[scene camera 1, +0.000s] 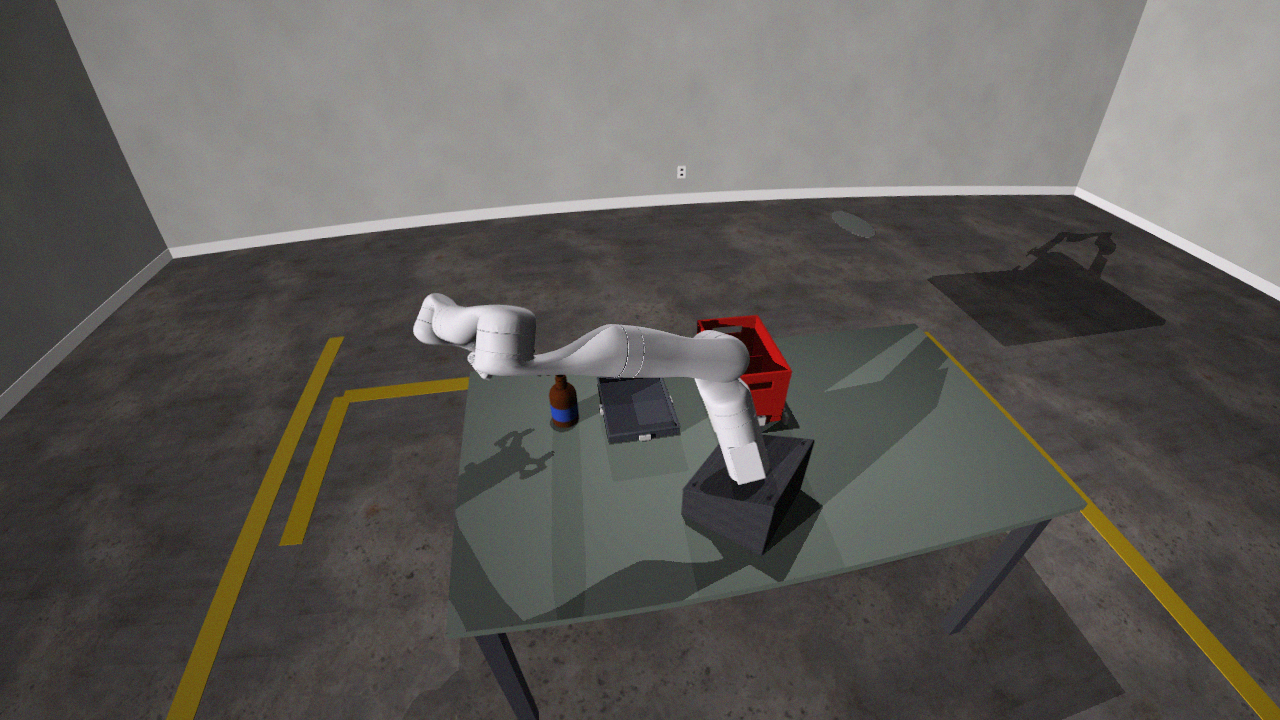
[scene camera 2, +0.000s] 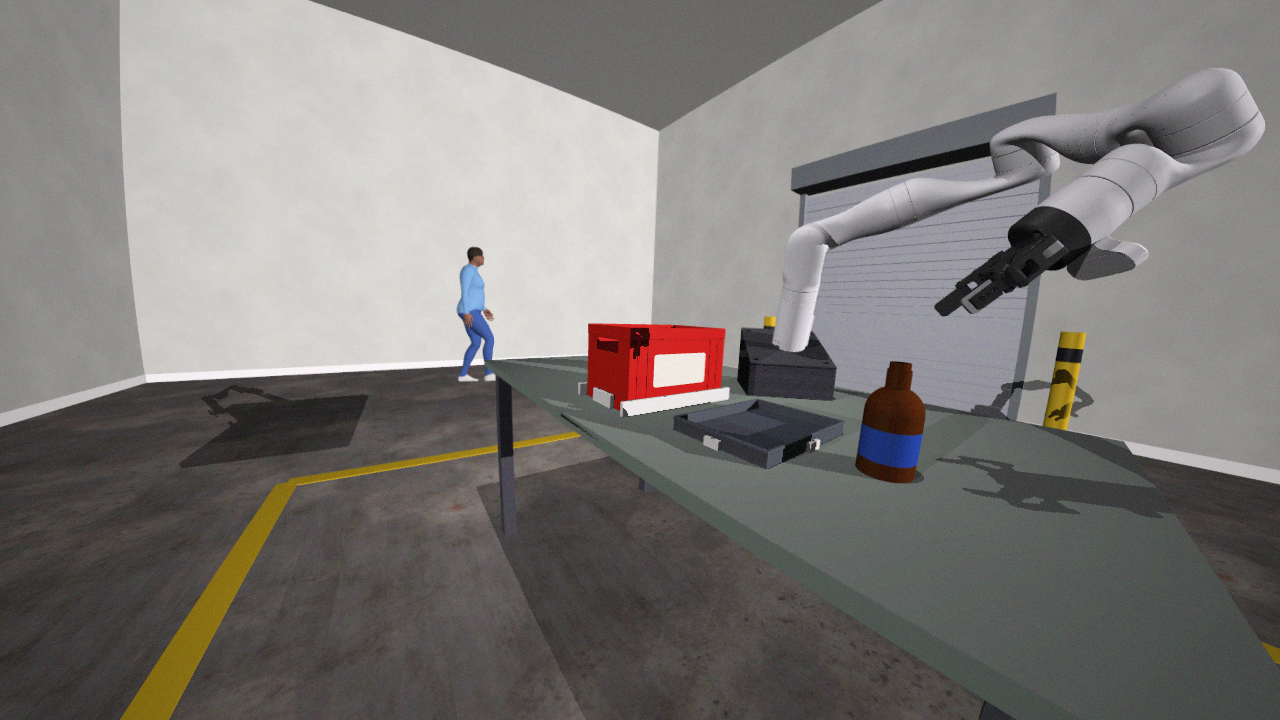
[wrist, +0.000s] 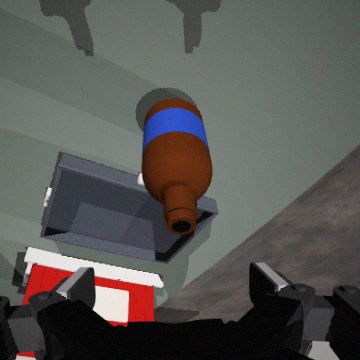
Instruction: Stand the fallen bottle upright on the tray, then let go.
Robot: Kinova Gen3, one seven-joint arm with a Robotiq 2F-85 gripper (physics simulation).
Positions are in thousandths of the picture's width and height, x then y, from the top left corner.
Note:
In view: my gripper (scene camera 2: 743,431) and a brown bottle (scene camera 1: 440,553).
The brown bottle also shows in the wrist view (wrist: 490,474). My gripper also shows in the wrist view (wrist: 479,785).

